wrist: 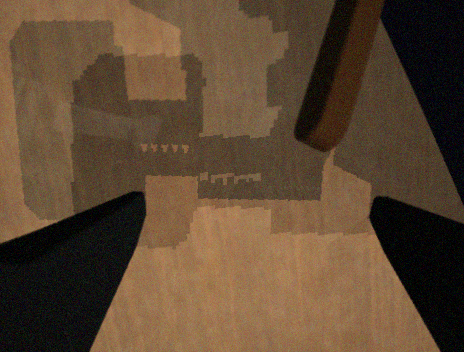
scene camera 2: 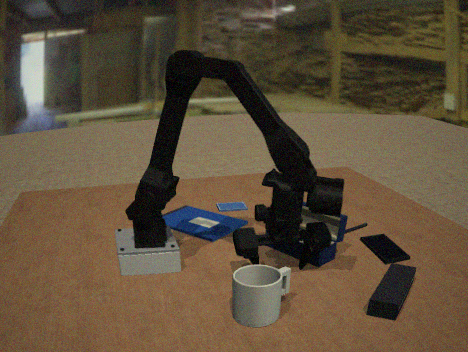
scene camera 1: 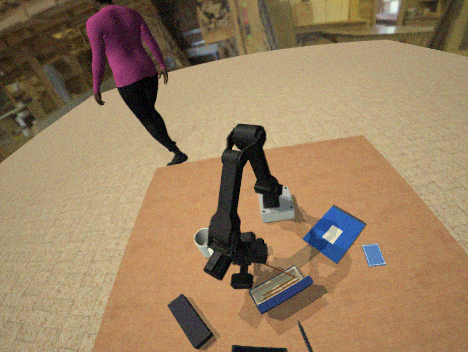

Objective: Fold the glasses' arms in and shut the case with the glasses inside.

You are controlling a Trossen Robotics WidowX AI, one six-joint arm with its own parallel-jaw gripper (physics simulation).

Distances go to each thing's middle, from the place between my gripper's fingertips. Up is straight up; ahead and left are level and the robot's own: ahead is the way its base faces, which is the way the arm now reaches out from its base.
The brown-framed glasses [wrist: 325, 114] lies 50 mm ahead of my hand, 80 mm to the left of it and 40 mm above it. Also, from my hand: blue glasses case [wrist: 421, 42]: 90 mm ahead, 80 mm to the left, 50 mm above; mug [scene camera 2: 256, 289]: 80 mm behind, 150 mm to the right, 50 mm above.
